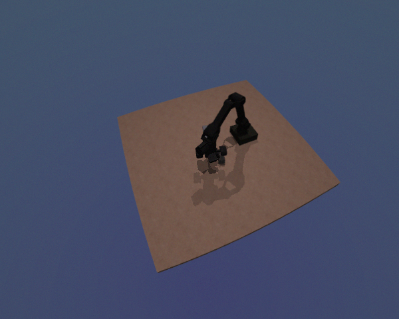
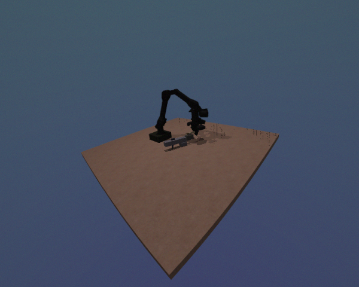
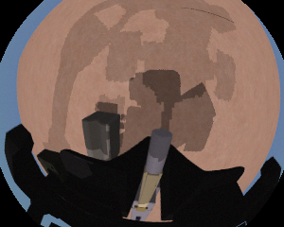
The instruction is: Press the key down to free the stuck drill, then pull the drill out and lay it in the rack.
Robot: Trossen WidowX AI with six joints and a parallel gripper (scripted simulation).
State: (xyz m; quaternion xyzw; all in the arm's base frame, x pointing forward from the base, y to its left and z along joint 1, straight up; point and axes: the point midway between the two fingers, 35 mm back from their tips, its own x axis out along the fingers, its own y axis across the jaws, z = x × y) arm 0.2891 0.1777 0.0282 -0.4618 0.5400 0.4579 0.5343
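The drill is 1 cm behind my gripper tip, 4 cm to the right of it and 3 cm above it. The rest, counted from my gripper tip: dark block (8 cm behind, 2 cm to the right, 3 cm below); grey block (3 cm behind, 19 cm to the right); dark key (3 cm behind, 22 cm to the right).
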